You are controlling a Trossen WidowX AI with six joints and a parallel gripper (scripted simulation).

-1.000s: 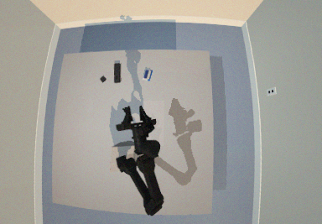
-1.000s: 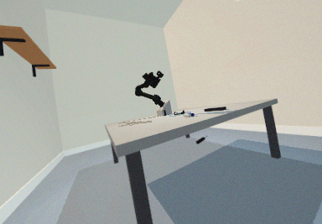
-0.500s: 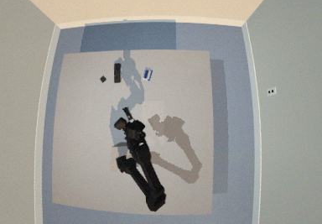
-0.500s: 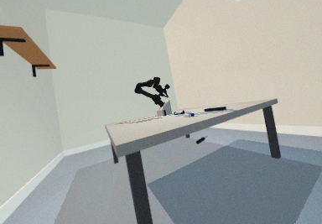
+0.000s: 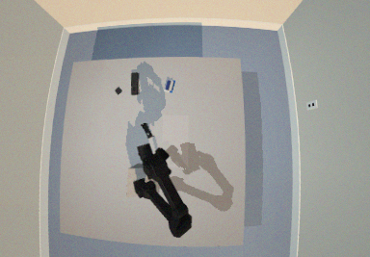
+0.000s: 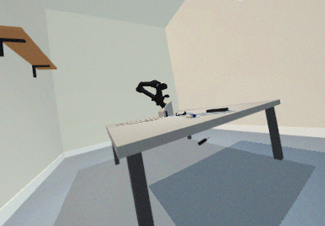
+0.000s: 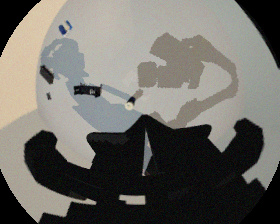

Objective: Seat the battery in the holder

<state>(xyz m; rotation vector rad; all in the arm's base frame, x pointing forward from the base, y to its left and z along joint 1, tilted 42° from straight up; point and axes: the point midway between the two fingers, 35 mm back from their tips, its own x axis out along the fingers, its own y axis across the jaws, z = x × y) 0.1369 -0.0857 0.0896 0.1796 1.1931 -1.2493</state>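
My gripper tip is now 3 cm short of the battery, 2 cm to the right of it and 9 cm above it. The rest, counted from my gripper tip: white blister card: 47 cm ahead, 11 cm to the right, 11 cm below; black remote: 52 cm ahead, 13 cm to the left, 11 cm below; screwdriver: 46 cm ahead, 31 cm below.
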